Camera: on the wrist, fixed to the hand. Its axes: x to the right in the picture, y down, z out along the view.
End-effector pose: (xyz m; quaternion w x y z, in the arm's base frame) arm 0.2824 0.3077 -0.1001 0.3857 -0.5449 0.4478 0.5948
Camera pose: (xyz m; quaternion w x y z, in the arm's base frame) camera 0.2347 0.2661 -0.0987 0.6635 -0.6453 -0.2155 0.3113
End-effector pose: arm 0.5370 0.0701 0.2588 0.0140 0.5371 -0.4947 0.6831
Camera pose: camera 0.4849 0.0554 0.2260 0.4760 0.8220 -0.0868 0.3002
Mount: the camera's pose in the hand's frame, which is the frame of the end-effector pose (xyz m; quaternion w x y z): 0.0050 0.0579 -0.0252 0.6962 -0.1549 -0.1660 -0.6810
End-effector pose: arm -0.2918 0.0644 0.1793 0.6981 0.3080 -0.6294 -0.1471
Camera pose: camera -0.2771 0.1120 0.2184 0.3291 0.5105 -0.3215 -0.7264
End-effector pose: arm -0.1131 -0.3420 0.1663 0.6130 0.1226 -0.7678 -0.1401
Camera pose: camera -0.0906 -0.2915 0.1973 0.2229 0.4900 -0.5311 -0.6543
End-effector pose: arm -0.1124 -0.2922 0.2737 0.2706 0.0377 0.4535 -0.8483
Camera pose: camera -0.0927 -0.3000 0.2140 0.3082 0.4653 -0.4279 0.7109
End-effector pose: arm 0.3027 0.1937 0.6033 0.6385 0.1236 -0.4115 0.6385
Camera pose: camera 0.2581 0.2234 0.5695 0.8302 0.3734 -0.4072 -0.0746
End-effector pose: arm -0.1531 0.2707 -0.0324 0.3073 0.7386 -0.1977 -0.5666
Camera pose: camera -0.1243 0.2309 0.0075 0.0903 -0.5072 -0.4021 0.7569
